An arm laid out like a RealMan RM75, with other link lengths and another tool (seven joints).
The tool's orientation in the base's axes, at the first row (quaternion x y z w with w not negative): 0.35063 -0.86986 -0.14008 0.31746
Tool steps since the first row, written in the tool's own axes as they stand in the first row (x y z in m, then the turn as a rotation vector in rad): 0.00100 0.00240 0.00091 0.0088 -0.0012 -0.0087; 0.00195 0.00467 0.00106 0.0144 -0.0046 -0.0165; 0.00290 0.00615 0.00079 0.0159 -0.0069 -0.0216; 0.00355 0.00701 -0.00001 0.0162 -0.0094 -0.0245; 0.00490 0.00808 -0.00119 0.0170 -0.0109 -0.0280; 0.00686 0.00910 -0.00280 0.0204 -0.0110 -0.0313; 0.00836 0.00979 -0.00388 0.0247 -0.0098 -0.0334; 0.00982 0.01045 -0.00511 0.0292 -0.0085 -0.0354; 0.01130 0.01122 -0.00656 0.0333 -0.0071 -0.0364; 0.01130 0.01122 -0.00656 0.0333 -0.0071 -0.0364; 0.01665 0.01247 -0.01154 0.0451 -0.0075 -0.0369
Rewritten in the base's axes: -0.00240 0.00104 0.00088 0.0014 -0.0072 0.0100; -0.00420 0.00200 0.00226 0.0052 -0.0137 0.0169; -0.00532 0.00239 0.00358 0.0089 -0.0165 0.0204; -0.00561 0.00253 0.00489 0.0119 -0.0186 0.0216; -0.00614 0.00233 0.00690 0.0145 -0.0203 0.0239; -0.00671 0.00165 0.00948 0.0148 -0.0228 0.0279; -0.00720 0.00107 0.01131 0.0132 -0.0250 0.0320; -0.00755 0.00050 0.01321 0.0113 -0.0272 0.0362; -0.00782 -0.00002 0.01534 0.0090 -0.0291 0.0394; -0.00782 -0.00002 0.01534 0.0090 -0.0291 0.0394; -0.00819 -0.00297 0.02214 0.0030 -0.0377 0.0450
